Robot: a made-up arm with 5 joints.
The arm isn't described. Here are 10 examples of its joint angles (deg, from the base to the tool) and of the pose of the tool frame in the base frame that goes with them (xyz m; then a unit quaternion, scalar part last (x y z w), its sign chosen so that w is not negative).
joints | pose
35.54 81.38 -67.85 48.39 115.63 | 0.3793 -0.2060 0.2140 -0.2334 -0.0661 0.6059 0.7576
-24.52 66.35 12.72 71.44 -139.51 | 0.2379 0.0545 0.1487 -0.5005 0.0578 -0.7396 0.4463
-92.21 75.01 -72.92 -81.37 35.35 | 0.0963 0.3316 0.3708 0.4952 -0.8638 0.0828 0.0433
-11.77 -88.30 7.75 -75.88 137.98 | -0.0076 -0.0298 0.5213 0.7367 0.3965 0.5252 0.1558
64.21 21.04 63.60 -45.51 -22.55 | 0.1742 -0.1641 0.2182 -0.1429 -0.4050 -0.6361 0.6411
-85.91 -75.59 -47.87 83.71 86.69 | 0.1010 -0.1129 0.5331 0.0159 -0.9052 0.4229 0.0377
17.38 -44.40 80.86 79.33 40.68 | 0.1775 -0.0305 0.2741 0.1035 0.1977 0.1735 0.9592
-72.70 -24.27 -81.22 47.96 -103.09 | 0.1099 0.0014 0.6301 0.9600 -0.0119 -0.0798 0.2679
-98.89 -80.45 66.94 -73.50 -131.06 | 0.0966 0.0805 0.4608 0.8956 0.4440 -0.0078 0.0249
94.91 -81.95 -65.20 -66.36 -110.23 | 0.1178 0.2577 0.4019 0.0745 -0.4673 0.8549 0.2126
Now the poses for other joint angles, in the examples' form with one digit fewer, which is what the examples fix.
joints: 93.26 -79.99 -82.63 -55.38 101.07
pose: 0.111 0.270 0.363 0.436 -0.044 0.039 0.898
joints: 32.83 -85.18 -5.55 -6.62 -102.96
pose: 0.021 0.044 0.564 -0.593 0.803 -0.060 0.023
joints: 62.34 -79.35 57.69 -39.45 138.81
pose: 0.143 -0.092 0.476 -0.956 0.155 0.150 0.200
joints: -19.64 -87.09 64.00 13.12 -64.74
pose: 0.220 0.035 0.422 0.528 -0.555 -0.261 0.588
